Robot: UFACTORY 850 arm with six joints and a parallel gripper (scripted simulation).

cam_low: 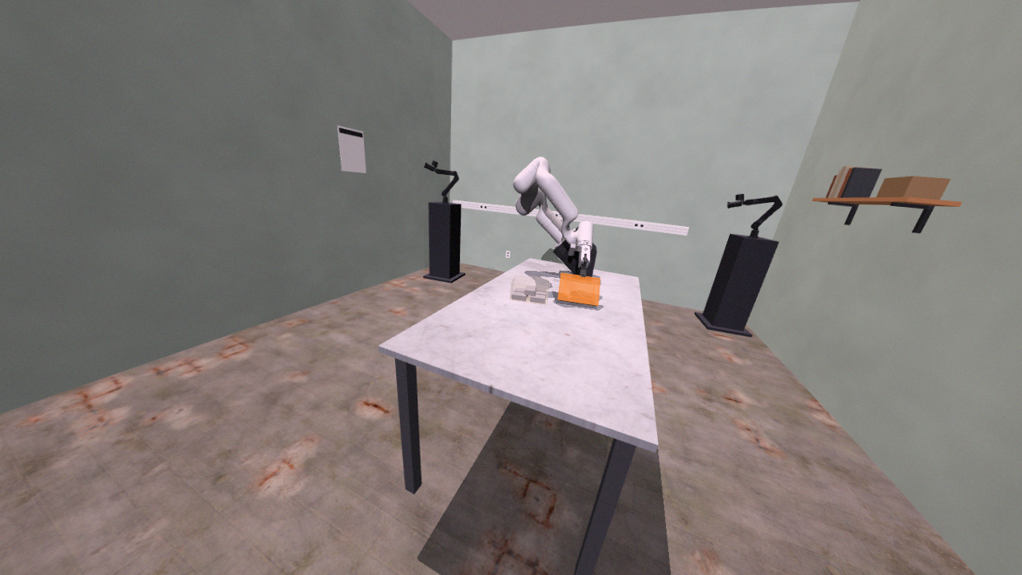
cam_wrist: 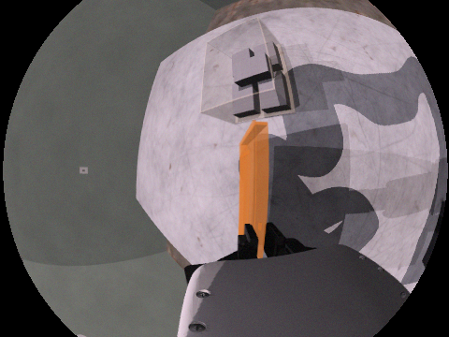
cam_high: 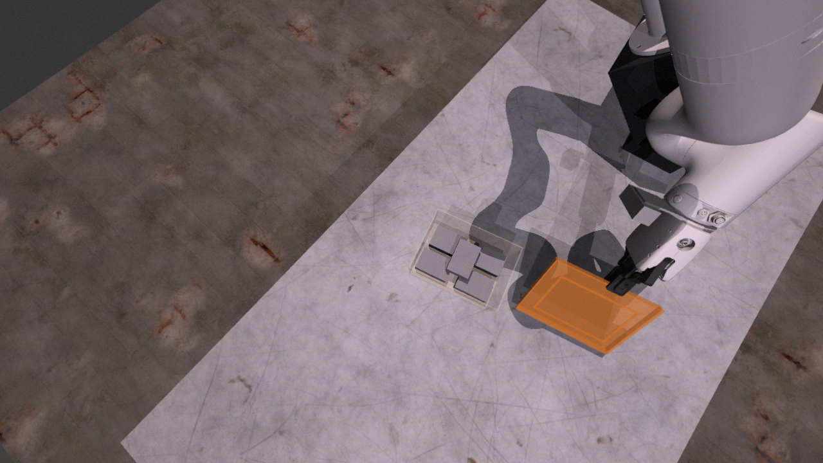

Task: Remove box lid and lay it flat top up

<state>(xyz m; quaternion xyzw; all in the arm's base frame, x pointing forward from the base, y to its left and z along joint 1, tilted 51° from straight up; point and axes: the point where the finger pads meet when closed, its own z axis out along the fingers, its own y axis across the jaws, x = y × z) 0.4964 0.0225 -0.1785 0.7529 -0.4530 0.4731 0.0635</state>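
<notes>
My hand is 70 mm above the orange lid and 60 mm short of it. Round my hand: box: 250 mm to the right, 110 mm ahead, 100 mm below.
</notes>
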